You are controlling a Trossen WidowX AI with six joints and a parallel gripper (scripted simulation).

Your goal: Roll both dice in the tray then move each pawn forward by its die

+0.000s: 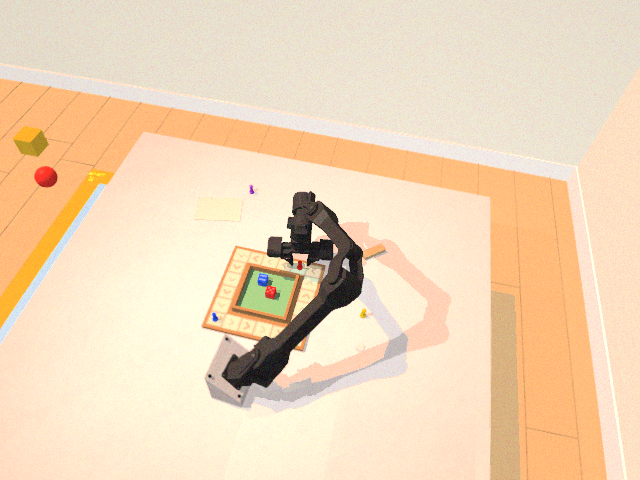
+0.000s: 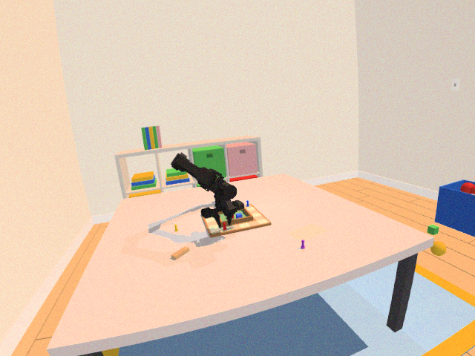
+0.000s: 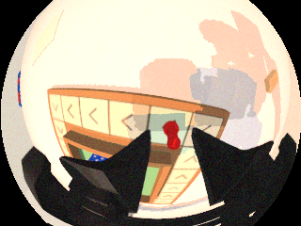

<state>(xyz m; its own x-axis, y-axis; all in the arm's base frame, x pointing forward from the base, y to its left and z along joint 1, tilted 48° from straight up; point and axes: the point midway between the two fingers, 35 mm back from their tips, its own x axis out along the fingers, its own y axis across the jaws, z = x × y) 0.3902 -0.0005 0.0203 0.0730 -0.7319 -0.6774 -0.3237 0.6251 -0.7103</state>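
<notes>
My gripper tip is now 25 cm past the blue pawn and 15 cm to the right of it. The rest, counted from my gripper tip: red pawn (right at my gripper tip); then yellow pawn (23 cm to the right, 8 cm behind, 1 cm below); then green tray (12 cm behind, 5 cm to the left, 2 cm below).
</notes>
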